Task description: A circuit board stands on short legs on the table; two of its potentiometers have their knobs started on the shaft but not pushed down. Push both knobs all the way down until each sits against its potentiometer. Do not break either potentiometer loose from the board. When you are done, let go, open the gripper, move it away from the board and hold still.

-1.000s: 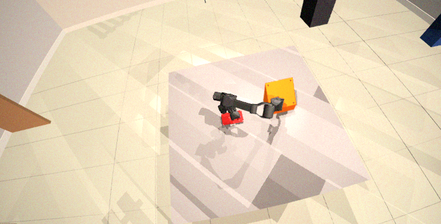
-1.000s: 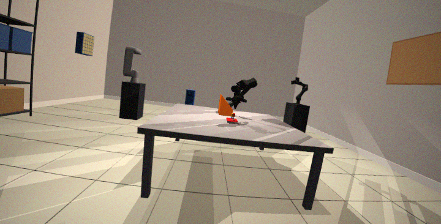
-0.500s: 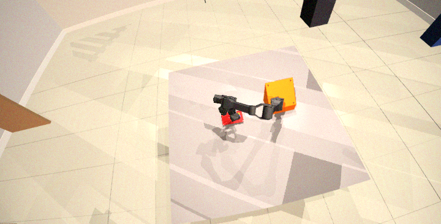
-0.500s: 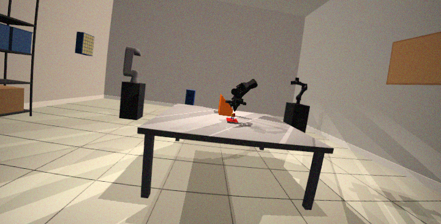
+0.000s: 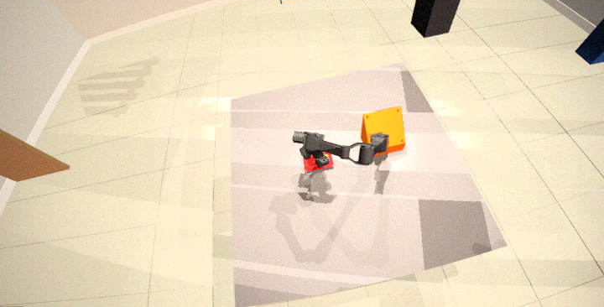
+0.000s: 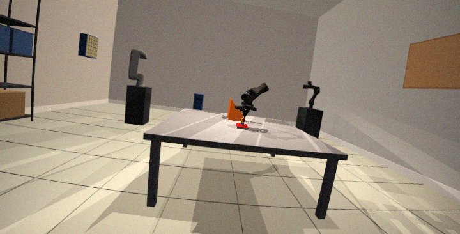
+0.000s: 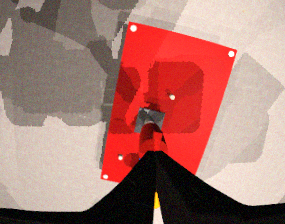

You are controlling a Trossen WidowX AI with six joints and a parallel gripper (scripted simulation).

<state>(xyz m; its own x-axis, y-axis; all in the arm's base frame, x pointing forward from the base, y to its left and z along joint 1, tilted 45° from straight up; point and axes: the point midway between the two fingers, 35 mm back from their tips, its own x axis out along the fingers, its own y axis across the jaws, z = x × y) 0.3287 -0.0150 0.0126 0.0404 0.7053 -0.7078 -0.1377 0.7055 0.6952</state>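
The red knob lies 20 mm below my gripper tip. From my gripper tip the other things lie so: potentiometer knob 50 mm behind, 40 mm below, 10 mm to the right.
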